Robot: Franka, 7 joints.
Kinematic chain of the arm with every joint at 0, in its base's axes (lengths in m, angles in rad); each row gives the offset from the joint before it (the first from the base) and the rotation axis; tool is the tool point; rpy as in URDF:
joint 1: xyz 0 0 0.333 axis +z
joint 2: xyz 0 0 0 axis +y
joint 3: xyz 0 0 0.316 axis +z
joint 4: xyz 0.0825 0 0 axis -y
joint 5: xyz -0.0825 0 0.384 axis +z
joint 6: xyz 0 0 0 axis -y
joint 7: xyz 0.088 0 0 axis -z
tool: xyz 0 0 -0.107 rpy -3.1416 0 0
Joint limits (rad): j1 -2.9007..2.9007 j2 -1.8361..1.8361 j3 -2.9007..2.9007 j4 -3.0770..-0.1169 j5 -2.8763..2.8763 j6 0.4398..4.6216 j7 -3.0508..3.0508
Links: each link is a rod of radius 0.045 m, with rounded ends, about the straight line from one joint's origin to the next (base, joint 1, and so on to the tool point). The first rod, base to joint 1, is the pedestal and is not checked.
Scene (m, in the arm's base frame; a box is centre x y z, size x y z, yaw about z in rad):
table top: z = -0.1
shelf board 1: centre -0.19 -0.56 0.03 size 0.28 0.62 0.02 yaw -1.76
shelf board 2: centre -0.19 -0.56 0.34 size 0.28 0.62 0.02 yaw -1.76
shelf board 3: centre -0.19 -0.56 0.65 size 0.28 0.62 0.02 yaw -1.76
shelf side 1: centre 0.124 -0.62 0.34 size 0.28 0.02 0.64 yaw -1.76
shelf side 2: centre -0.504 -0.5 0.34 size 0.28 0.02 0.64 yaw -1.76
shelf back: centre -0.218 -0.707 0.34 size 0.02 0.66 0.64 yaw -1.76
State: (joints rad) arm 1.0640 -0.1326 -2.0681 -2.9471 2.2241 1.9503 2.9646
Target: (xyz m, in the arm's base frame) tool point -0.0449 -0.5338 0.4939
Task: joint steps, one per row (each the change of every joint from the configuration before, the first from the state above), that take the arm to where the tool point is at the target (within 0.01 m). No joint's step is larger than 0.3 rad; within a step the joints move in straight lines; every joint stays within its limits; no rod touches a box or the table.
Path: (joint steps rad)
1: -0.0354 0.2736 -0.1677 0.0153 0.0024 -0.0411 0.0000
2: -0.0354 0.2736 -0.1678 0.0152 0.0024 -0.0411 0.0000
3: -0.0354 0.2736 -0.1677 0.0153 0.0024 -0.0412 0.0000
4: -0.0354 0.2736 -0.1677 0.0153 0.0024 -0.0411 0.0000
5: -0.0694 -0.2604 0.0819 0.2019 0.0316 0.0385 0.0000
6: -0.0694 -0.2605 0.0819 0.2019 0.0316 0.0385 0.0000
7: -0.0694 -0.2605 0.0819 0.2019 0.0317 0.0385 0.0000

